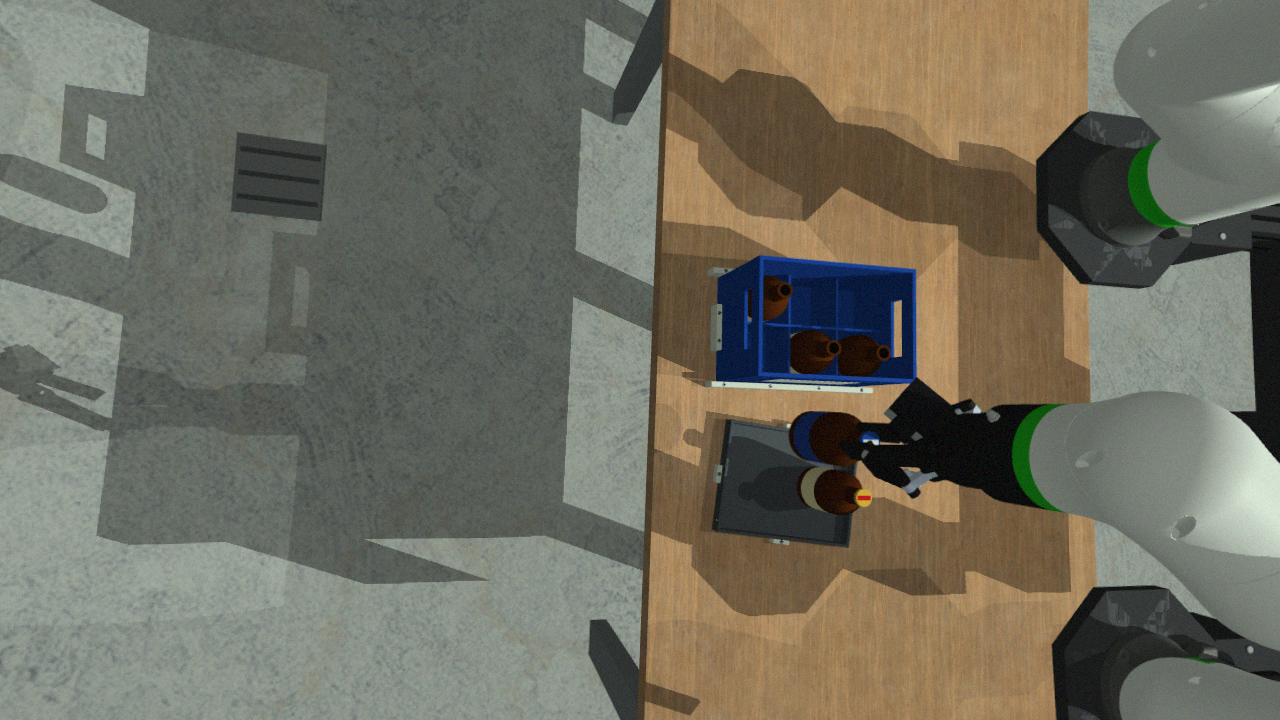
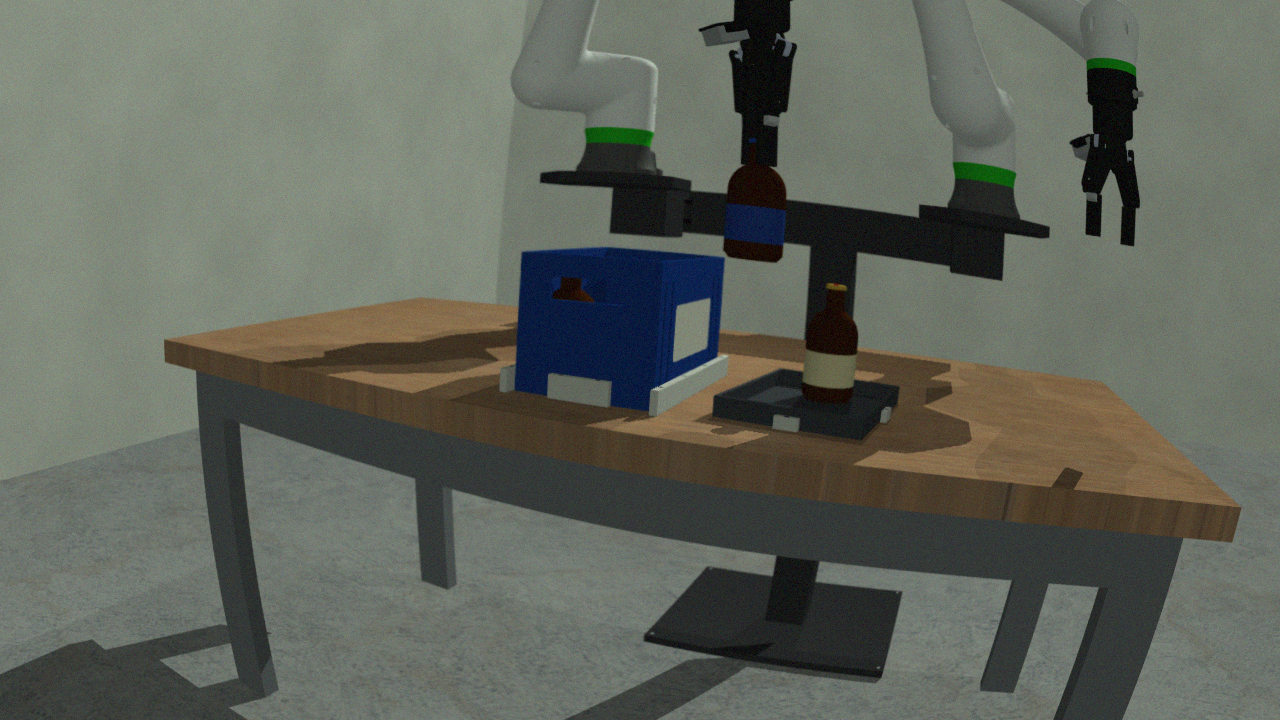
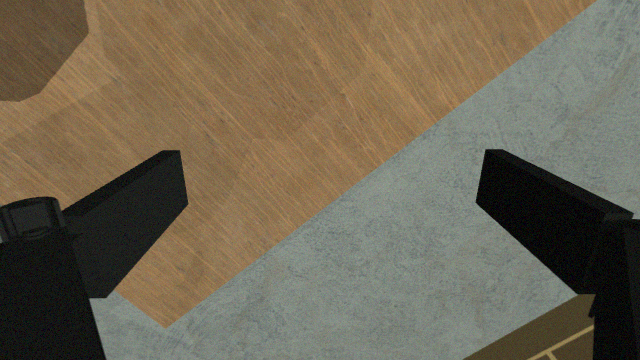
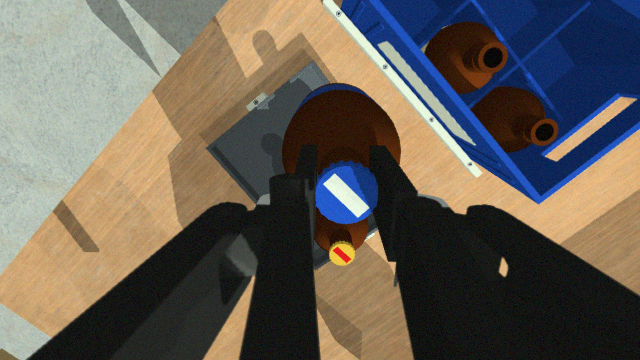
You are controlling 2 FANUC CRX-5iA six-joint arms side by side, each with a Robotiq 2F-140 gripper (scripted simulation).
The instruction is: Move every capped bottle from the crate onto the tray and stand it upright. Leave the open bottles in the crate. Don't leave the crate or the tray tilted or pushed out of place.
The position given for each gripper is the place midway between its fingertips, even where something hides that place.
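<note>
Image 1 shows a dark tray point(image 1: 757, 496) and a blue crate point(image 1: 839, 299). Visible in image 2: the left gripper point(image 2: 1110, 240), the right gripper point(image 2: 758, 165), the crate point(image 2: 669, 324) and the tray point(image 2: 771, 394). Image 3 shows the left gripper point(image 3: 333, 177); the blue crate is out of frame in image 3, and the dark tray is out of frame in image 3. In image 4, the crate point(image 4: 581, 69) and the tray point(image 4: 250, 151) are visible.
</note>
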